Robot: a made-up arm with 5 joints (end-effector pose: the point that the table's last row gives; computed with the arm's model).
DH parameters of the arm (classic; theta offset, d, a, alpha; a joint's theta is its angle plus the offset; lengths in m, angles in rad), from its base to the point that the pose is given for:
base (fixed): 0 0.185 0 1.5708
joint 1: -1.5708 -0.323 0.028 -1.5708
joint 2: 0 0.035 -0.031 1.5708
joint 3: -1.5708 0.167 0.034 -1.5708
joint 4: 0 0.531 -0.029 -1.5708
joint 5: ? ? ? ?
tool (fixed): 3.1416 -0.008 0 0
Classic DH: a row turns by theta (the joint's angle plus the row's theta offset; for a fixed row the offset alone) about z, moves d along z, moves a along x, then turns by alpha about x.
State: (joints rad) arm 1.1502 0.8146 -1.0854 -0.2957 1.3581
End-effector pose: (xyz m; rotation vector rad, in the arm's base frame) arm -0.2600 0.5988 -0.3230 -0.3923 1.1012 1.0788
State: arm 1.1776 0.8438 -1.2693 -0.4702 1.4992
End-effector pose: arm -0.3711 0.4381 -0.3314 -0.6866 1.2840 1.2366
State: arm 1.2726 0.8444 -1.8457 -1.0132 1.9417
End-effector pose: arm -0.4924 -0.0770 -0.1381 -1.6600 1.7186 1.5892
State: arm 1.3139 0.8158 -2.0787 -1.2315 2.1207
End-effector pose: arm -0.4673 -0.2240 0.0088 1.9380 -1.7121 -1.6375
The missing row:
joint 5: 0 0.404 -0.094 -1.5708
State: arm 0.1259 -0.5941 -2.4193 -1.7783 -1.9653
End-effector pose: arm -0.0163 0.4774 0.8352 0.9823 -0.0983 -0.9677
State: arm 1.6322 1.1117 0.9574 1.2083 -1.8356
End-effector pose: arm -0.0051 0.2507 0.7795 -1.5681 1.3540 1.9914
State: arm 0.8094 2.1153 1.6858 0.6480 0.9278
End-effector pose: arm 0.5146 -0.0510 0.5382 2.8779 -0.4596 0.1266
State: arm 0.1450 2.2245 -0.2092 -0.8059 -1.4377
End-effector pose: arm -0.3801 0.5009 0.4279 2.5279 -1.4639 -0.9143
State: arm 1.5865 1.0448 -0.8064 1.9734 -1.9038
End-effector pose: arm 0.5734 0.6026 0.1439 -0.2913 -1.7072 -1.3437
